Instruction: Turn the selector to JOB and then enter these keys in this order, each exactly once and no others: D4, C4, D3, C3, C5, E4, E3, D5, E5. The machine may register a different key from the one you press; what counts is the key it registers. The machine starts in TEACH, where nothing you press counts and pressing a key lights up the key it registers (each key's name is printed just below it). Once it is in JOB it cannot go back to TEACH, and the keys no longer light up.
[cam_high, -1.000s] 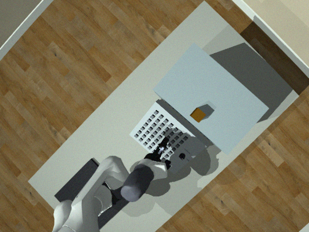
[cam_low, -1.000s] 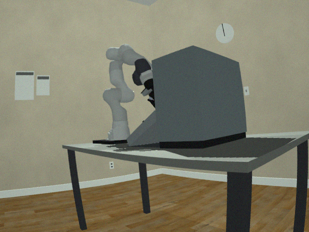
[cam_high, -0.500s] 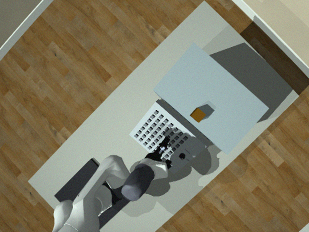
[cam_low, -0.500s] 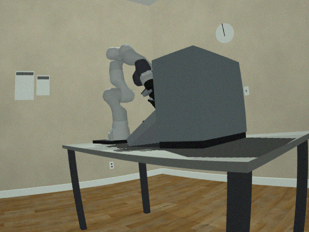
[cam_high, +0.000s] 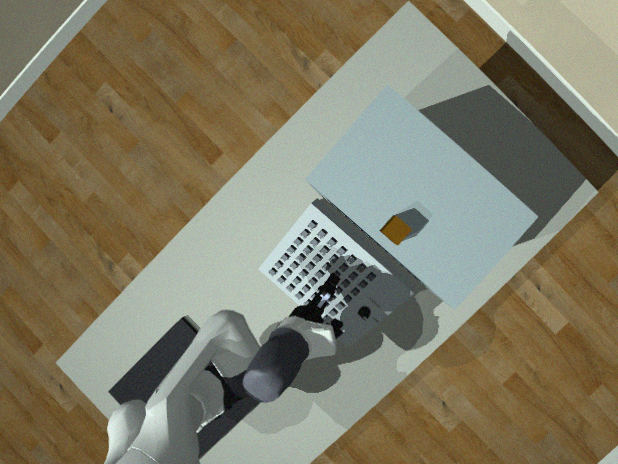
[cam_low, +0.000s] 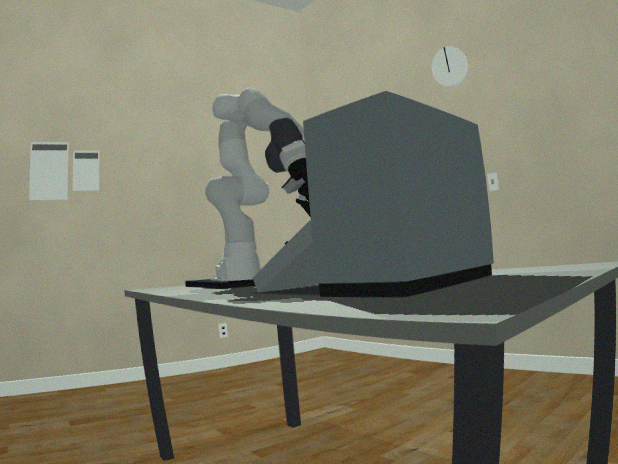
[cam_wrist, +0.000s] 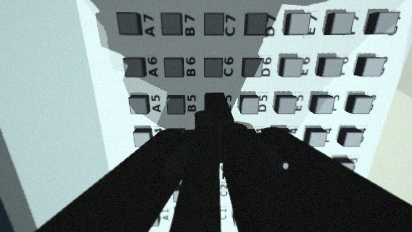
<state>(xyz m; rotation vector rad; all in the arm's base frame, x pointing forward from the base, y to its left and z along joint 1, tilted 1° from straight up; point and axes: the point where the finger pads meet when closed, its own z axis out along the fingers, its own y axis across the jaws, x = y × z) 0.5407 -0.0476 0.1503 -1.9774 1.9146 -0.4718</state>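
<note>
Now: the key C5 20 mm ahead of my hand and 40 mm below it. Also, from my hand: D5 key (10 mm behind, 60 mm below); then key D6 (10 mm behind, 30 mm to the right, 60 mm below); then key D4 (10 mm behind, 30 mm to the left, 60 mm below).
</note>
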